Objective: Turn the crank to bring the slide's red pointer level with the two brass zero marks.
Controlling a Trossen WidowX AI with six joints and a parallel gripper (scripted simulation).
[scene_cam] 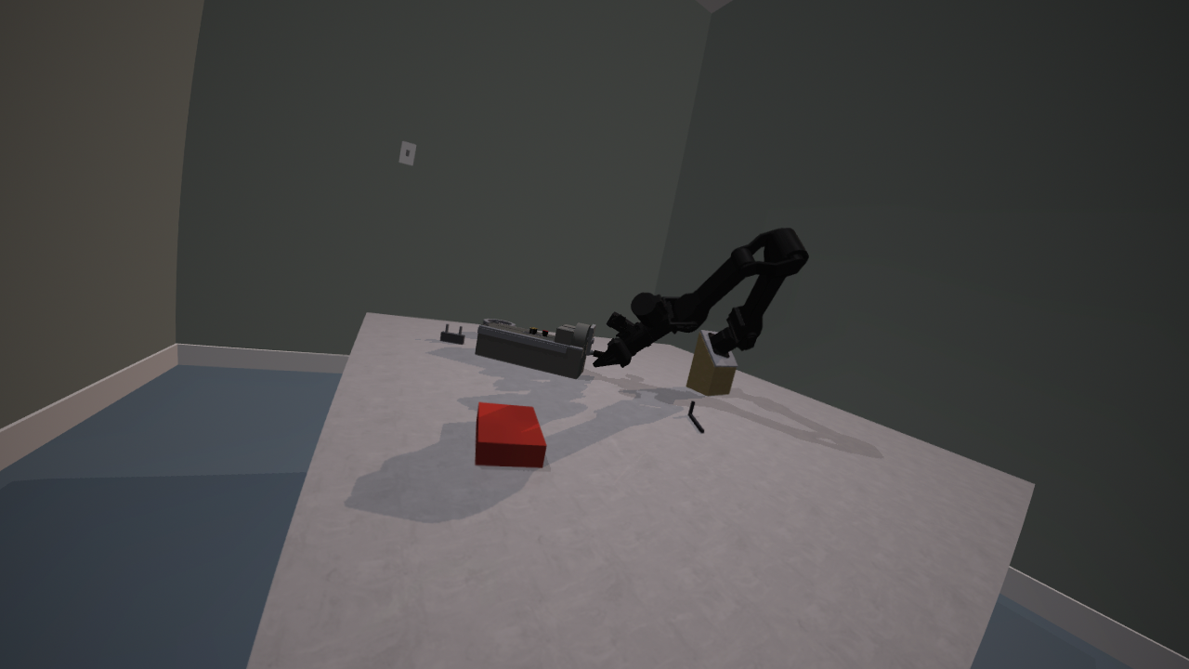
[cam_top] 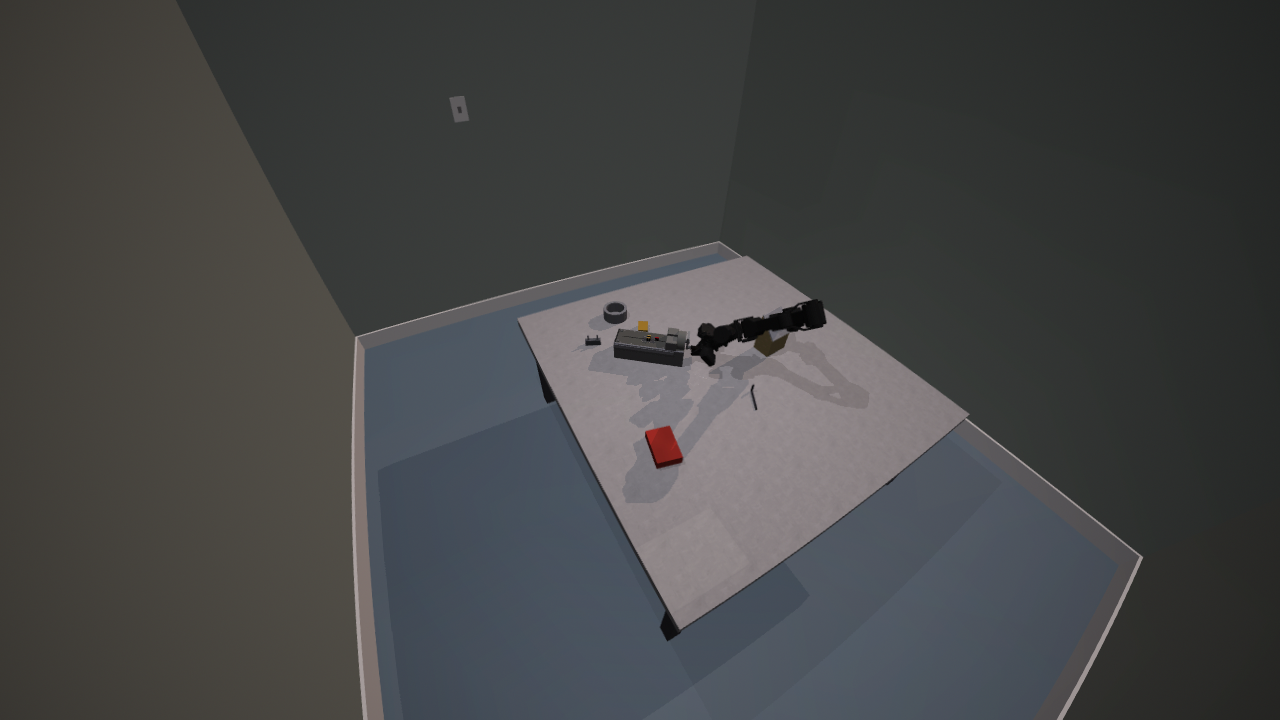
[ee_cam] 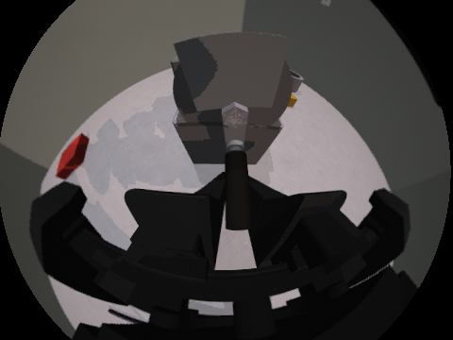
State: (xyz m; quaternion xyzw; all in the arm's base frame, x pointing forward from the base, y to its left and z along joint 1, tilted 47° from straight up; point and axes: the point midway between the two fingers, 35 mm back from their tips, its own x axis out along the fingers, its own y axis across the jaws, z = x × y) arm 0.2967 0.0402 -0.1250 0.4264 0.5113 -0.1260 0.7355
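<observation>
The black crank handle lies 3 cm above my gripper tip, 1 cm to the left of it and 1 cm behind it. From my gripper tip the other things lie so: yellow block 24 cm to the right, 8 cm ahead, 2 cm below; then red pointer 11 cm ahead, 8 cm to the right, 5 cm above; then black bent key 26 cm to the left, 10 cm behind, 2 cm below.
</observation>
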